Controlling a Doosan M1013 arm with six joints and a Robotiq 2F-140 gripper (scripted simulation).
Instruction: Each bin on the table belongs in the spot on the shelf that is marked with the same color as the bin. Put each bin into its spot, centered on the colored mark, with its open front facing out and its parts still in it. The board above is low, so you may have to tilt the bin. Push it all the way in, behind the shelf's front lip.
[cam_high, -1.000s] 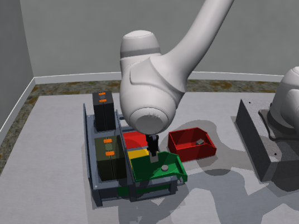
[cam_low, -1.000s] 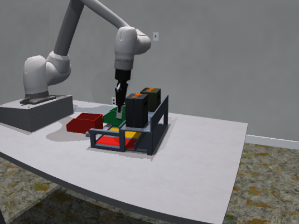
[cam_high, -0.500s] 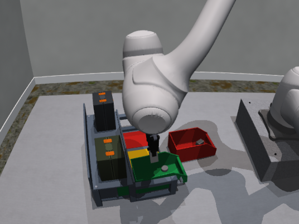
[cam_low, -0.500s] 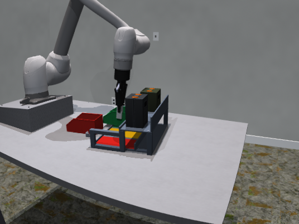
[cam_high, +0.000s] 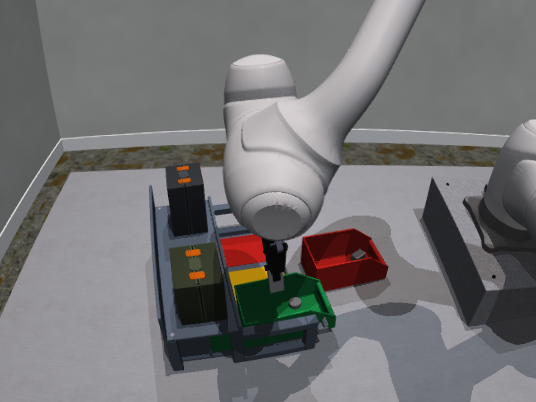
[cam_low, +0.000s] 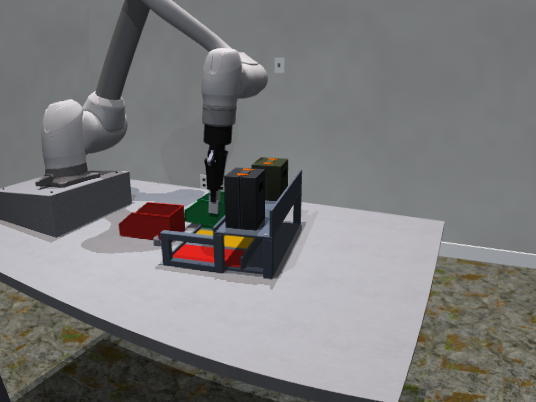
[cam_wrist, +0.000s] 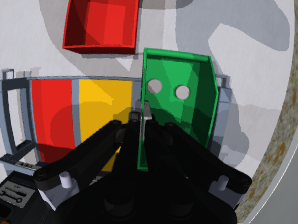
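The green bin is 5 cm to the left of my hand, 4 cm below it and 2 cm behind it. Also, from my hand: red bin: 15 cm behind, 11 cm to the right, 5 cm below.
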